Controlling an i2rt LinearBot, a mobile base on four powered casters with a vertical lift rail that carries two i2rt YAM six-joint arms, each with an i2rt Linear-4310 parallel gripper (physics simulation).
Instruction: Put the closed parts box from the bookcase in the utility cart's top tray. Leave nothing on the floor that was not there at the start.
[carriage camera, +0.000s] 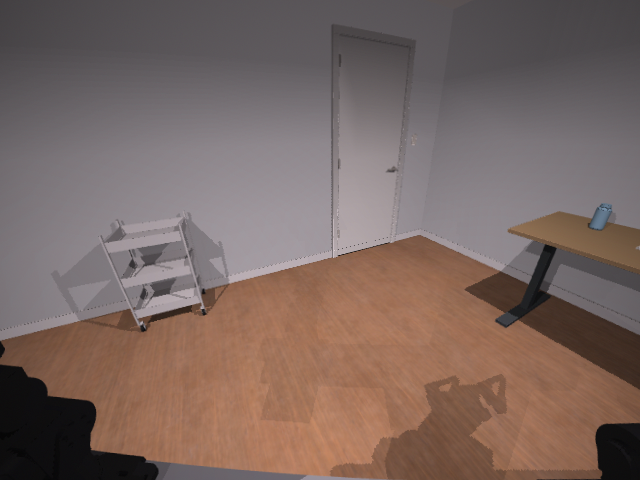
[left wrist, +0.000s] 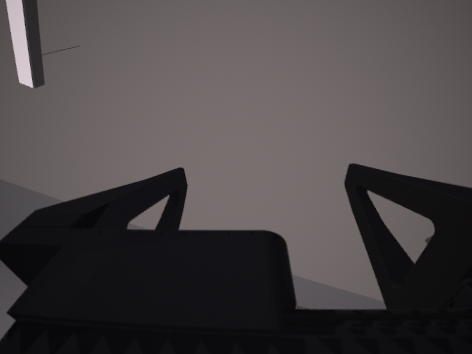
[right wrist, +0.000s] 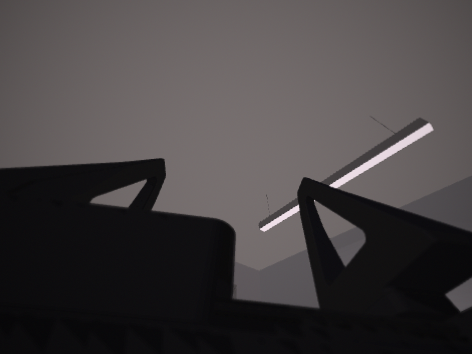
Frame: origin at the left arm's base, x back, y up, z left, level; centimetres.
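Seen in the pictures: left gripper, fingertip midpoint: (left wrist: 264, 175); right gripper, fingertip midpoint: (right wrist: 233, 176).
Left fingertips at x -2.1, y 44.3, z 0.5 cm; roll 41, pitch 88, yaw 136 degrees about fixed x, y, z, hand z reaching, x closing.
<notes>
A point is followed by its place in that frame.
A white three-tier utility cart (carriage camera: 144, 242) {y -18.4, x -117.3, z 88.1 cm} stands against the wall at the left of the carriage view, on small casters. No box shows on its trays from here. The parts box and the bookcase do not show in these views. My left gripper (left wrist: 264, 175) {y 44.3, x -2.1, z 0.5 cm} is open, with no object between its fingers, and points up toward the ceiling. My right gripper (right wrist: 233, 176) {y 43.4, x -4.1, z -69.0 cm} is open, with no object between its fingers, and also points upward. Both grippers are far from the cart.
A closed white door (carriage camera: 369, 144) {y 31.3, x -246.4, z -69.1 cm} is in the back wall. A wooden-topped desk (carriage camera: 563, 232) {y -15.5, x -129.1, z -178.1 cm} with a dark leg stands at the right, with a blue bottle (carriage camera: 600, 217) {y -7.0, x -133.7, z -202.8 cm} on it. Ceiling lamps (left wrist: 25, 45) (right wrist: 380, 159) hang in the wrist views.
</notes>
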